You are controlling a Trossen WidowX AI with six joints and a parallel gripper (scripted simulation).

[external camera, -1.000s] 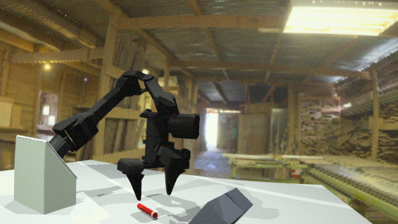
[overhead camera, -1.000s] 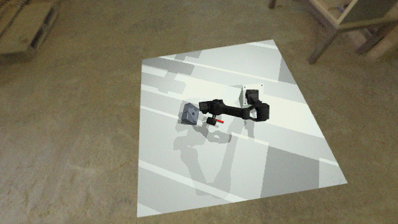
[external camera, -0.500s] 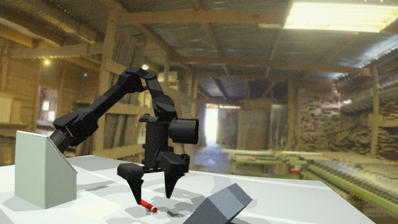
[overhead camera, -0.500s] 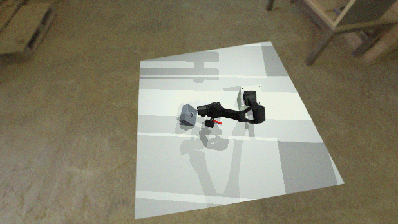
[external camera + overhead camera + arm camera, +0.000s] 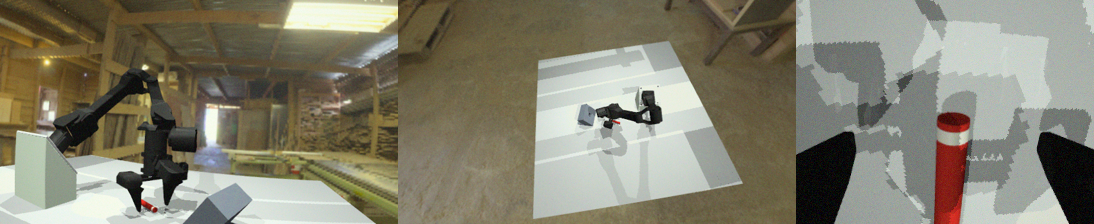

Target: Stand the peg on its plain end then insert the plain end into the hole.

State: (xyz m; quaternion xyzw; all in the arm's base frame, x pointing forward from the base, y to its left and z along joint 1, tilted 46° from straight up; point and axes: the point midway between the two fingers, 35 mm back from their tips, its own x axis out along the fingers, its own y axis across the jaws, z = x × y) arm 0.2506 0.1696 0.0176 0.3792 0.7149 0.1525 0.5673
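Now: the red peg 10 mm behind my gripper tip. Round my gripper tip: dark sloped panel 180 mm ahead, 40 mm to the right, 40 mm above.
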